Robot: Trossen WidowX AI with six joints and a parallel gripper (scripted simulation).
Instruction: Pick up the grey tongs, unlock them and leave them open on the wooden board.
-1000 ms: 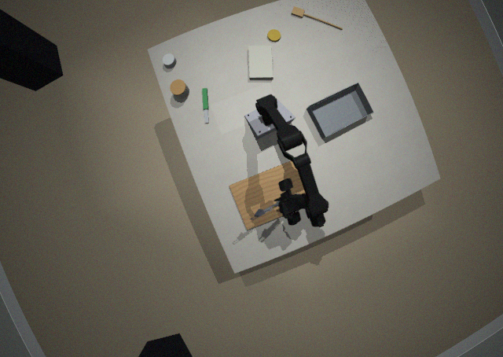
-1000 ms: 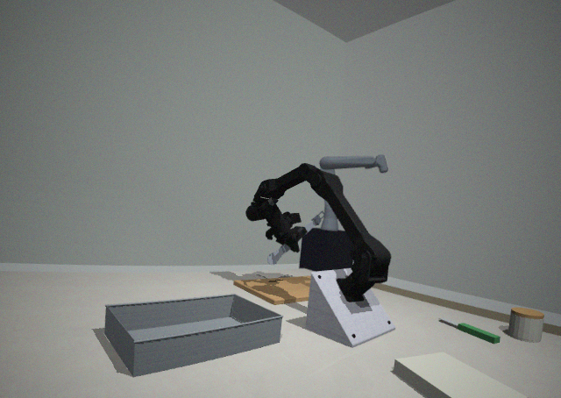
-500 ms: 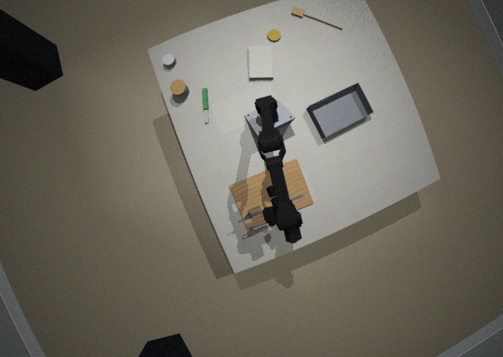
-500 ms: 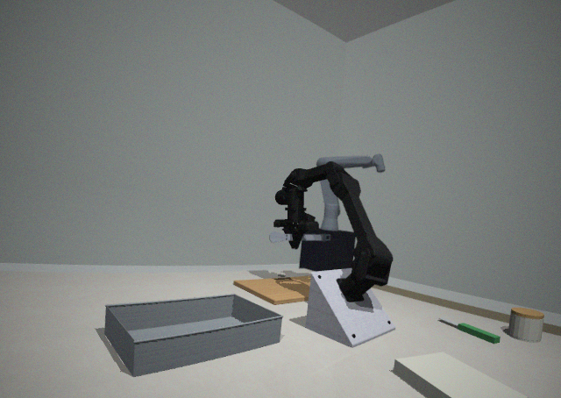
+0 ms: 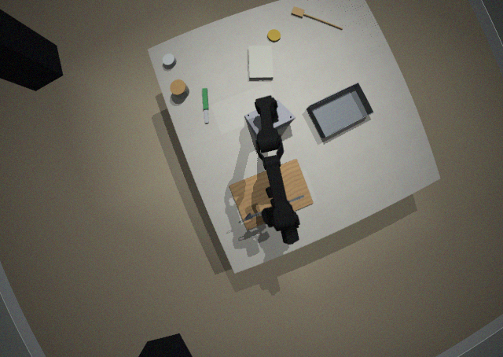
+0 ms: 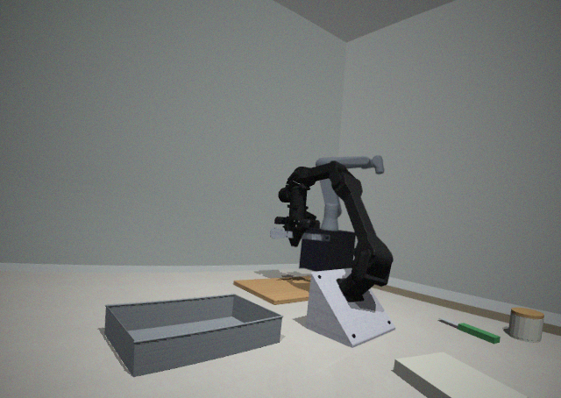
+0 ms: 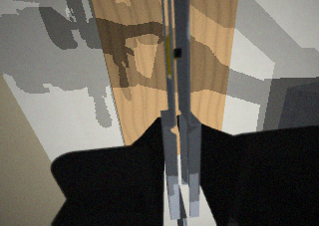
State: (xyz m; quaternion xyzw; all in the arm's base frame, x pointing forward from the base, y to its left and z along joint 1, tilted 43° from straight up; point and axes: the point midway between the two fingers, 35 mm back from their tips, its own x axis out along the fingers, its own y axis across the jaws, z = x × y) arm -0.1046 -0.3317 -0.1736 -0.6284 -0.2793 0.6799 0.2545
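The wooden board lies 3 cm to the left of my gripper tip and 14 cm below it. Also, from my gripper tip: white slab 19 cm ahead, 68 cm to the left, 14 cm below; then yellow disc 32 cm ahead, 80 cm to the left, 14 cm below; then roasting tin 48 cm ahead, 29 cm to the left, 12 cm below.
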